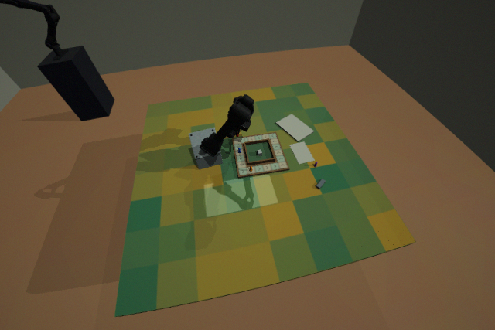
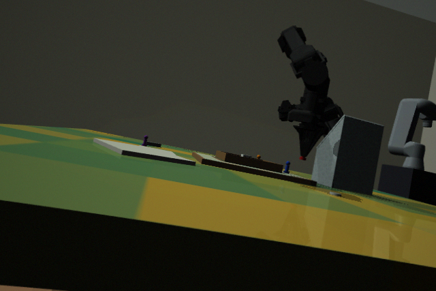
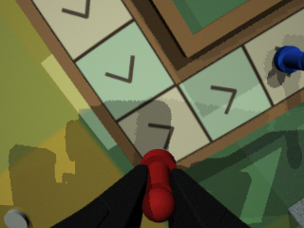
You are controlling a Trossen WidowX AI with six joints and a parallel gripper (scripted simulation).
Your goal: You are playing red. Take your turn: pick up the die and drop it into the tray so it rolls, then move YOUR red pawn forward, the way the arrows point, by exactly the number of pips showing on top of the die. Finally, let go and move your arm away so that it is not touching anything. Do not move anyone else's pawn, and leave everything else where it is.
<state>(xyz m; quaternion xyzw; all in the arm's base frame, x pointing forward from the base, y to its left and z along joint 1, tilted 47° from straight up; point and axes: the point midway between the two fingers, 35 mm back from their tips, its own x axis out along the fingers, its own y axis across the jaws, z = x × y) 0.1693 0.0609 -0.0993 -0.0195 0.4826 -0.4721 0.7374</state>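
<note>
My gripper tip is now 1 cm below the red pawn. From my gripper tip the other things lie so: blue pawn (9 cm to the right, 4 cm below, 1 cm behind); orange pawn (23 cm to the right, 4 cm below, 3 cm ahead); white die (13 cm to the right, 10 cm ahead, 4 cm below).
</note>
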